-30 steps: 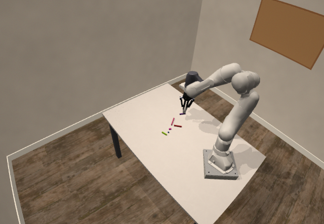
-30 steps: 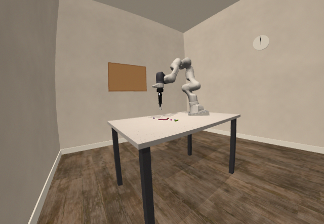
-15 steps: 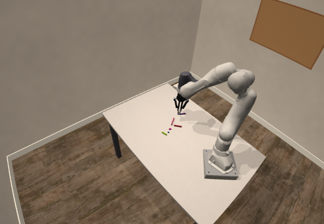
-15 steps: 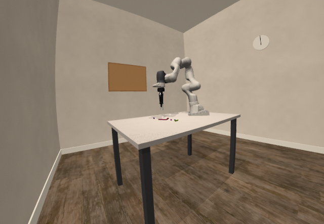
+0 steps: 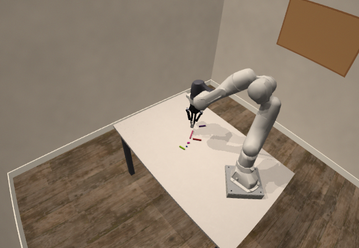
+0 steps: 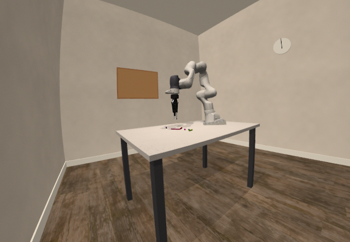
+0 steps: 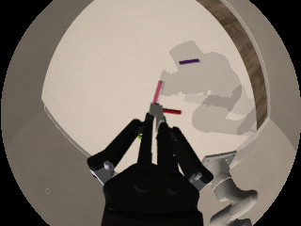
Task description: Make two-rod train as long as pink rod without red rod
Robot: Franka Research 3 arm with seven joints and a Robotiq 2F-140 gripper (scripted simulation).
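The lime rod is 14 cm to the left of my hand, 13 cm below it and 8 cm behind it. Round my hand: red rod: 13 cm below, 7 cm behind, 1 cm to the right; then pink rod: 13 cm below, 1 cm to the right; then grey rod: 3 cm below.
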